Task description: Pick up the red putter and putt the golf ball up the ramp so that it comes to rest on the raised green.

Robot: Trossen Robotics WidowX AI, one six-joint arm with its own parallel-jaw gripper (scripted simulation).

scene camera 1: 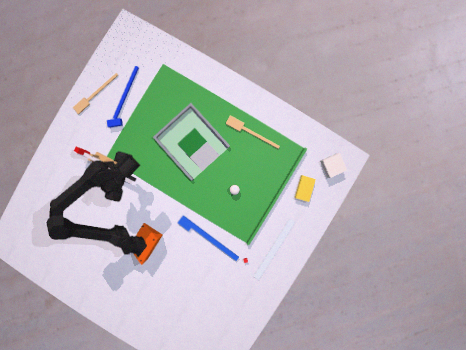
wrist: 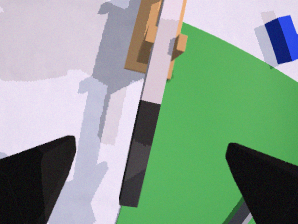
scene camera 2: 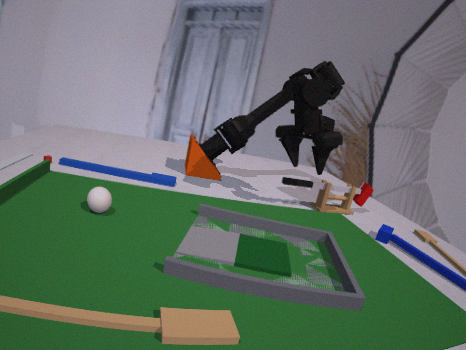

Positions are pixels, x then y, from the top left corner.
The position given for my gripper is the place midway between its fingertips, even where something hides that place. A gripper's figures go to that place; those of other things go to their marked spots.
My gripper (scene camera 2: 307, 170): 0.72 m from the lens. A wooden stand (scene camera 2: 323, 194): 0.76 m from the lens.
